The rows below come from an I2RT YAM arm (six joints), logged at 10 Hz.
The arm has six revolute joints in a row. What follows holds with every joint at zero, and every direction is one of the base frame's.
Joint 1 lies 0.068 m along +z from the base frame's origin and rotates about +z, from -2.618 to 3.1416 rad.
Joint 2 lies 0.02 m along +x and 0.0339 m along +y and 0.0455 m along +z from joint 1 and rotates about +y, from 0 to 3.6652 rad.
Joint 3 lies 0.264 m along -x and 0.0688 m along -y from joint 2 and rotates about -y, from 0 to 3.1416 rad.
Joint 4 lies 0.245 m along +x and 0.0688 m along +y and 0.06 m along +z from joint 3 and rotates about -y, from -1.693 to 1.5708 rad.
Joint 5 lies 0.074 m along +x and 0.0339 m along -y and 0.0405 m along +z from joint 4 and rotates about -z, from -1.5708 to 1.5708 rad.
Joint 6 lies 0.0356 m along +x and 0.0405 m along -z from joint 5 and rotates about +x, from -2.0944 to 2.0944 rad.
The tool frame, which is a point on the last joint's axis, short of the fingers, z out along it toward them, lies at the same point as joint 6; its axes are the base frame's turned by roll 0, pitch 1.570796 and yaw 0 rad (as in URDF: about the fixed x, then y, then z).
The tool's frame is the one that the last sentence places.
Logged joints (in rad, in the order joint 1, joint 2, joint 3, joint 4, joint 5, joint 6), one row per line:
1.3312 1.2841 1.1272 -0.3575 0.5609 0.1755
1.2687 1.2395 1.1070 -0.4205 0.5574 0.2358
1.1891 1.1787 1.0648 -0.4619 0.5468 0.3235
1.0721 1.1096 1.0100 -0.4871 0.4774 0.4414
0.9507 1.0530 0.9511 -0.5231 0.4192 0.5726
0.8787 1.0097 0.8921 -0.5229 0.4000 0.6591
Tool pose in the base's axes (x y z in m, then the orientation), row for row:
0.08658 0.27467 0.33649 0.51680 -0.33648 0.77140 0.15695
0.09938 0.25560 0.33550 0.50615 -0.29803 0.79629 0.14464
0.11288 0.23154 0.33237 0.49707 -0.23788 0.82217 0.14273
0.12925 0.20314 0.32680 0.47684 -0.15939 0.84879 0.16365
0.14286 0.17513 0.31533 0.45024 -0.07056 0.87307 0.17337
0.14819 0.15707 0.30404 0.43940 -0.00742 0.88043 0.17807
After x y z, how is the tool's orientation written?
As a quaternion, w x y z.
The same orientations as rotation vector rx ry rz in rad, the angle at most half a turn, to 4 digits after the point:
-0.8078 1.8520 0.3768
-0.7188 1.9206 0.3489
-0.5760 1.9909 0.3456
-0.3894 2.0737 0.3998
-0.1744 2.1585 0.4286
-0.0184 2.1874 0.4424

